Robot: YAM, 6 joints.
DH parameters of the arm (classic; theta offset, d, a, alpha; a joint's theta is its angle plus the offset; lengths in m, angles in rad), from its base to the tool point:
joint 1: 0 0.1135 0.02 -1.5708
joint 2: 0 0 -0.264 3.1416
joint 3: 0.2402 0 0.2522 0
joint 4: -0.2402 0 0.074 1.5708
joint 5: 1.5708 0 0 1.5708
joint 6: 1.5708 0.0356 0 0
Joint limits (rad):
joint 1: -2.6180..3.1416
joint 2: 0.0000..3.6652
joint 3: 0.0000..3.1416
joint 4: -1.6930..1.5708
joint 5: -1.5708..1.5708
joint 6: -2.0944..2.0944
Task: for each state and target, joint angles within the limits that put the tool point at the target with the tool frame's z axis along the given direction. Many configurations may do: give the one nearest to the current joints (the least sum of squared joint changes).
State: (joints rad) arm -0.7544 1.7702 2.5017 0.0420 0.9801 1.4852
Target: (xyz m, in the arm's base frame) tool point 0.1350 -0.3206 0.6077 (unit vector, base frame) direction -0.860 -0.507 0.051
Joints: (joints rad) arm -1.0699 2.1276 2.8395 0.3019 1.5107 1.4852
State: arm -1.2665 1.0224 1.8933 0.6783 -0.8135 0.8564
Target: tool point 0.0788 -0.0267 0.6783 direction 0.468 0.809 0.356
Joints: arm -0.7290 1.4998 2.3487 1.2118 -1.1556 0.8564
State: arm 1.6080 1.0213 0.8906 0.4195 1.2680 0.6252
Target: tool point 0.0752 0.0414 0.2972 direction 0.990 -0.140 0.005
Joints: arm 0.8598 0.2493 0.4946 -0.2360 1.0002 0.6252
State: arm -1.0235 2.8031 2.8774 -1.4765 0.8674 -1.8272
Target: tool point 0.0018 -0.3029 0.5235 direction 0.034 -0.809 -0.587
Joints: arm -1.5687 2.0754 3.1389 -1.6911 -0.0323 -1.8272
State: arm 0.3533 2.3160 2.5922 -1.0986 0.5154 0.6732
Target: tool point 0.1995 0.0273 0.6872 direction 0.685 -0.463 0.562
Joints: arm 0.2450 1.9007 3.1395 -0.4446 0.6630 0.6732
